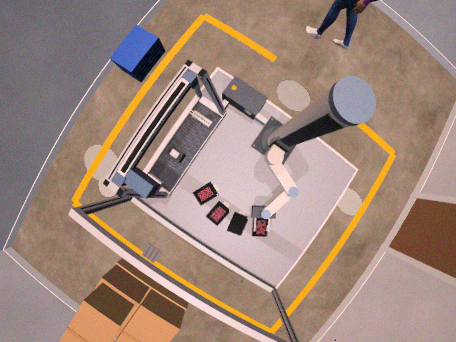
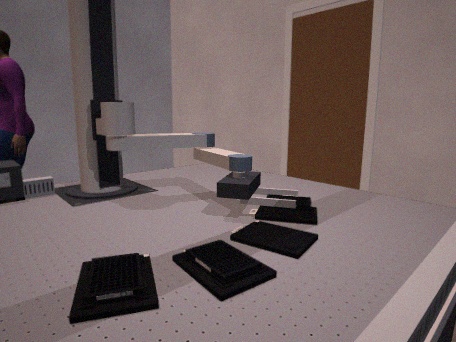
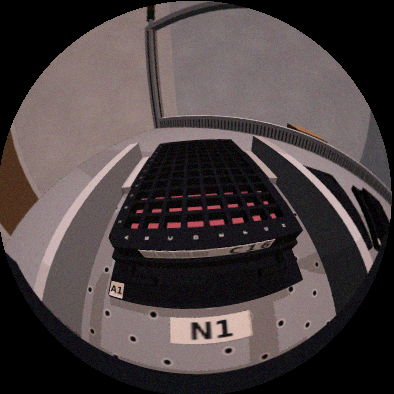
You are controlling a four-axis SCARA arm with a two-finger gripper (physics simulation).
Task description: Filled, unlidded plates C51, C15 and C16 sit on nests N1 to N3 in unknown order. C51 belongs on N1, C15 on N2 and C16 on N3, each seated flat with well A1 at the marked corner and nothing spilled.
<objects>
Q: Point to a plate C16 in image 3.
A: At 203, 202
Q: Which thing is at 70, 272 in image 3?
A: My gripper.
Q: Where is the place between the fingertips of my gripper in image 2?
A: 296, 198
</objects>
